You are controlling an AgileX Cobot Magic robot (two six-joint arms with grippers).
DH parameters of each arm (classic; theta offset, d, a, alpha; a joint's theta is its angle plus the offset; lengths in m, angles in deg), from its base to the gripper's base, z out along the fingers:
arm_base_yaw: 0 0.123 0 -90
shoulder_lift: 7.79 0 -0.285 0
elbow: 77.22 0 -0.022 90
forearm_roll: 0 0.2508 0 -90
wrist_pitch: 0 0 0.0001 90
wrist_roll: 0 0.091 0 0
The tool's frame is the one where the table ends.
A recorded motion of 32 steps. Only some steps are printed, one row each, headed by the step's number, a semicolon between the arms.
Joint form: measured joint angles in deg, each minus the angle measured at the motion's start. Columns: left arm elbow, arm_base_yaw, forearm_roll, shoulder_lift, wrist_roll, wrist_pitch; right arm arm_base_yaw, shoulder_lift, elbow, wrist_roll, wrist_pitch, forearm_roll.
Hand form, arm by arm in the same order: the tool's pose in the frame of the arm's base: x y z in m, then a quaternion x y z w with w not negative. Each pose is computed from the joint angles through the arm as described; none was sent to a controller.
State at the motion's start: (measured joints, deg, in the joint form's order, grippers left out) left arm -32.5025 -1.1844 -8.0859 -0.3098 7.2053 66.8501; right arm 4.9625 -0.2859 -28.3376 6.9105 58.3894 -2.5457
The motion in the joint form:
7: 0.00 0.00 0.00 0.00 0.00 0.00; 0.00 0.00 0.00 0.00 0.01 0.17
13: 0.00 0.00 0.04 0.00 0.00 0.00; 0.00 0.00 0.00 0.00 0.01 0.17
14: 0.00 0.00 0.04 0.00 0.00 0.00; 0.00 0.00 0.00 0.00 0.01 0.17
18: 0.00 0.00 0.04 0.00 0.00 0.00; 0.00 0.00 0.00 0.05 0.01 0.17
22: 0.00 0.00 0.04 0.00 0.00 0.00; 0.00 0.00 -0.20 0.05 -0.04 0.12
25: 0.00 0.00 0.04 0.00 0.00 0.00; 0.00 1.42 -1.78 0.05 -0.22 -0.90
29: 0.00 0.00 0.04 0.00 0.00 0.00; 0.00 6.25 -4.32 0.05 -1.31 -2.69
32: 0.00 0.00 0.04 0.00 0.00 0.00; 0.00 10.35 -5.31 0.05 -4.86 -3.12
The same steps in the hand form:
7: -0.0191 -0.0114 0.2876 0.07185 0.85674 -0.04326 0.50889; -0.0030 -0.0035 0.2792 0.01468 0.84208 0.03511 0.53801
13: -0.0191 -0.0113 0.2876 0.07181 0.85676 -0.04292 0.50889; -0.0030 -0.0035 0.2792 0.01468 0.84208 0.03511 0.53801
14: -0.0191 -0.0113 0.2876 0.07181 0.85676 -0.04292 0.50889; -0.0030 -0.0035 0.2792 0.01468 0.84208 0.03511 0.53801
18: -0.0191 -0.0113 0.2876 0.07181 0.85676 -0.04292 0.50889; -0.0030 -0.0035 0.2792 0.01505 0.84207 0.03534 0.53800
22: -0.0191 -0.0113 0.2876 0.07181 0.85676 -0.04292 0.50889; -0.0034 -0.0036 0.2802 0.01506 0.84089 0.03510 0.53986
25: -0.0191 -0.0113 0.2876 0.07181 0.85676 -0.04292 0.50889; -0.0026 -0.0049 0.2883 0.01519 0.83908 0.02649 0.54314
29: -0.0191 -0.0113 0.2876 0.07181 0.85676 -0.04292 0.50889; 0.0076 -0.0063 0.3024 0.01423 0.84424 0.01002 0.53568
32: -0.0191 -0.0113 0.2876 0.07181 0.85676 -0.04292 0.50889; 0.0213 -0.0054 0.3115 0.01128 0.84209 0.00673 0.53918

